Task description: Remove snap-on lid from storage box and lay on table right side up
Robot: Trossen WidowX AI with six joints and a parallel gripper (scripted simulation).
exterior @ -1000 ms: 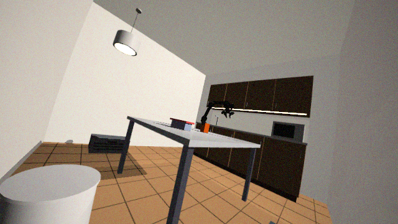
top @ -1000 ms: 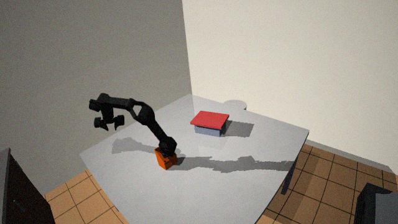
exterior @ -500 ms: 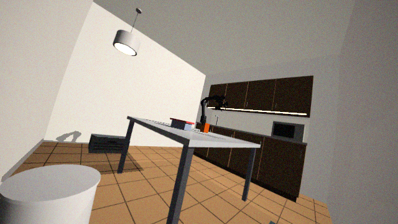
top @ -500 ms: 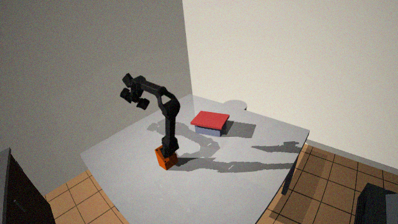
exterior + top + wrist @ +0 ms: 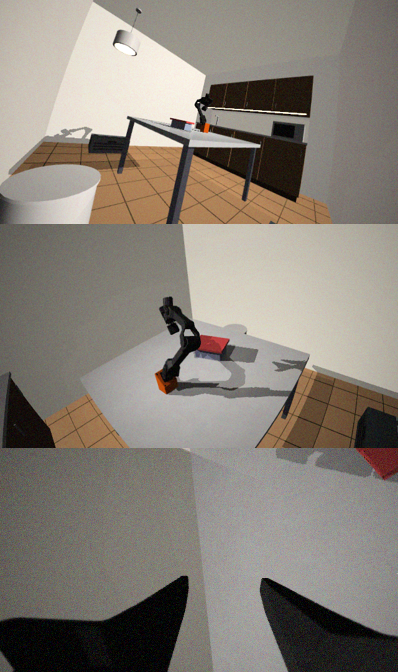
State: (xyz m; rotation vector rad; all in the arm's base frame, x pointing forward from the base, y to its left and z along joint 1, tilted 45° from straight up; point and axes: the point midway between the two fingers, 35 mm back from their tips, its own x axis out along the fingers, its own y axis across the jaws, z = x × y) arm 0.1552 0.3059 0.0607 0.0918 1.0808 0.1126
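Right now the red lid is 240 mm ahead of my gripper tip, 110 mm to the right of it and 220 mm below it. The rest, counted from my gripper tip: storage box 240 mm ahead, 110 mm to the right, 270 mm below.
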